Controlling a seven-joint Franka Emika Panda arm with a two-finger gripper.
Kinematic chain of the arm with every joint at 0, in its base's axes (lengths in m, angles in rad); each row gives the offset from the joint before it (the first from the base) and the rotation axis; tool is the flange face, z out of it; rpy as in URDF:
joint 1: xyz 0 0 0.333 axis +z
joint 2: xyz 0 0 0 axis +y
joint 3: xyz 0 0 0.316 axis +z
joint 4: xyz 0.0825 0 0 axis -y
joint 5: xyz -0.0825 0 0.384 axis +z
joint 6: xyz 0 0 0 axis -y
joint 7: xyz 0.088 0 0 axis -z
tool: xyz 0 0 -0.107 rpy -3.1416 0 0
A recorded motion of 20 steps. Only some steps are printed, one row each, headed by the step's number.
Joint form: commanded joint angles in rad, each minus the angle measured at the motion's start. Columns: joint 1, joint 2, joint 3, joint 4, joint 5, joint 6, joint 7.
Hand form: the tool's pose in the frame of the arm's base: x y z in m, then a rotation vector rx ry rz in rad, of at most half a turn. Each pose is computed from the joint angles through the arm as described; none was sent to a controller.
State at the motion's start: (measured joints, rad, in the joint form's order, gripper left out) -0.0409 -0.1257 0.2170 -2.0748 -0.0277 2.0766 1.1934
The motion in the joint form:
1: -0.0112 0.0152 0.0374 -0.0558 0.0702 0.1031 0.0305
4: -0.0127 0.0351 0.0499 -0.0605 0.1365 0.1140 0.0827
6: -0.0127 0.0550 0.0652 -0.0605 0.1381 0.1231 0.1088
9: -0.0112 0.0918 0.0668 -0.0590 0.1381 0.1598 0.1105
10: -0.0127 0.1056 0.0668 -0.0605 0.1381 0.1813 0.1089
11: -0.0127 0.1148 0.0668 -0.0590 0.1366 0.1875 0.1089
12: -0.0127 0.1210 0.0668 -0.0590 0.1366 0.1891 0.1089
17: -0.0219 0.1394 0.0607 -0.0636 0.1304 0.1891 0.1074
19: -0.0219 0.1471 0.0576 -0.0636 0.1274 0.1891 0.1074
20: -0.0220 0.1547 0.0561 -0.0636 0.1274 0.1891 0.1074
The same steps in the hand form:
1: 0.5215 0.1117 0.4701 -2.6258 1.5078 -0.1706
4: 0.5225 0.1197 0.4586 -2.5362 1.5883 -0.0878
6: 0.5239 0.1278 0.4491 -2.5285 1.6065 -0.0670
9: 0.5313 0.1296 0.4344 -2.5205 1.6050 -0.0606
10: 0.5345 0.1288 0.4286 -2.5136 1.6036 -0.0652
11: 0.5363 0.1289 0.4251 -2.5139 1.6036 -0.0629
12: 0.5370 0.1289 0.4219 -2.5153 1.6053 -0.0567
17: 0.5394 0.1201 0.4100 -2.5200 1.6285 -0.0352
19: 0.5404 0.1184 0.4059 -2.5234 1.6338 -0.0280
20: 0.5411 0.1175 0.4018 -2.5250 1.6384 -0.0183

